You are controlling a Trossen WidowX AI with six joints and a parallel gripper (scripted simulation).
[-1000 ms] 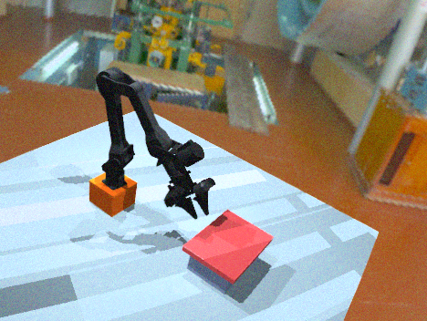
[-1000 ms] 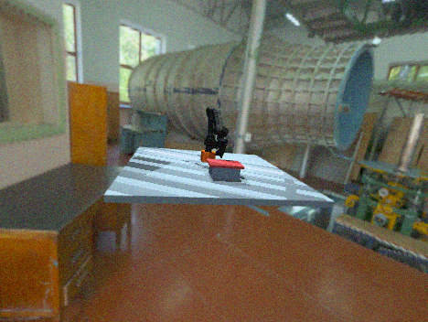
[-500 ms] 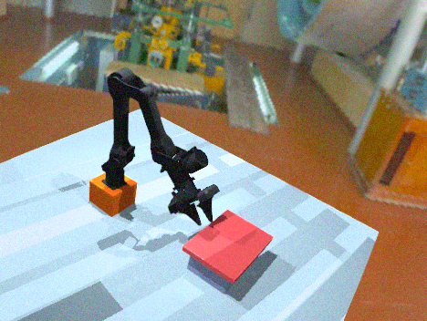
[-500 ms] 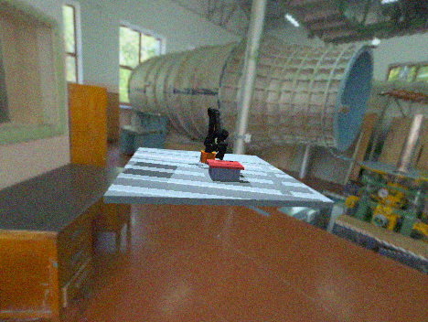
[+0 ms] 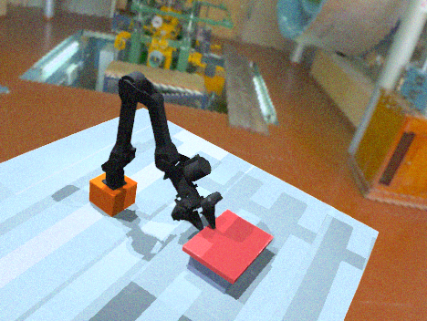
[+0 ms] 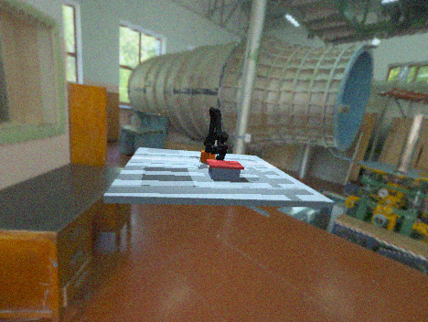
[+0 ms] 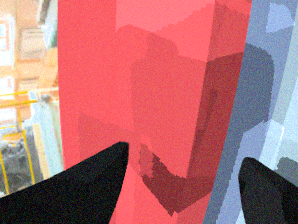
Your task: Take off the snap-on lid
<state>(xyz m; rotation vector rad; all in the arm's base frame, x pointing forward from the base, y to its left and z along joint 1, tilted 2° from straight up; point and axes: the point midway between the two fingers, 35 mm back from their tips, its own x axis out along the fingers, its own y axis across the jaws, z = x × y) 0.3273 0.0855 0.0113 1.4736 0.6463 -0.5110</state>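
The red lid is 80 mm ahead of my gripper tip and 10 mm to the left of it. The rest, counted from my gripper tip: storage box (80 mm ahead, 10 mm to the left, 40 mm below).
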